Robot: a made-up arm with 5 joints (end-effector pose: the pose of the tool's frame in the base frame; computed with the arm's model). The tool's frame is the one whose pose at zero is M.
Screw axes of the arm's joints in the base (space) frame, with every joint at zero. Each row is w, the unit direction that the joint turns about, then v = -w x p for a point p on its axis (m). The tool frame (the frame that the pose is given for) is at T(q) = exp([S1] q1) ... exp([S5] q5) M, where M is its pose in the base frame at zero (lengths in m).
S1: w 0 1 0 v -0.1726 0 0
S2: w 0 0 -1 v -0.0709 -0.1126 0
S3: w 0 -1 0 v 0.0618 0 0.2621
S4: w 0 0 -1 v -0.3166 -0.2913 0
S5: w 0 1 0 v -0.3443 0 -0.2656
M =
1 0 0 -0.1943
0 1 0 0.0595
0 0 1 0.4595
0 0 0 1
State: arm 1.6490 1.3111 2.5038 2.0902 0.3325
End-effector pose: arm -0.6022 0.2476 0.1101 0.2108 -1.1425 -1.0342
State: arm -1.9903 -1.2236 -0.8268 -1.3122 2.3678
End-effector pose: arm 0.2838 0.2624 -0.0199 -2.0412 1.2499 -1.3605
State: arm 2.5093 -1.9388 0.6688 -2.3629 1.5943
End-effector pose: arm 0.4685 -0.3403 0.4102 0.6870 -0.7432 1.7696
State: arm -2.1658 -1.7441 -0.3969 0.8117 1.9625
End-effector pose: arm -0.0478 -0.1397 0.0579 -0.6232 -0.0673 -0.7822
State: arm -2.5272 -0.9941 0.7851 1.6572 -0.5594
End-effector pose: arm 0.5579 -0.3401 -0.1985 -1.3728 2.6372 -0.4290
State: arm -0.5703 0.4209 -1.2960 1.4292 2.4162
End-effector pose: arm -0.2076 0.2511 0.2724 -1.7770 -2.0361 0.9869
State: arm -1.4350 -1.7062 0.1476 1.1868 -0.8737
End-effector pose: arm -0.2818 -0.4278 -0.0020 -0.0016 -2.2587 0.6796
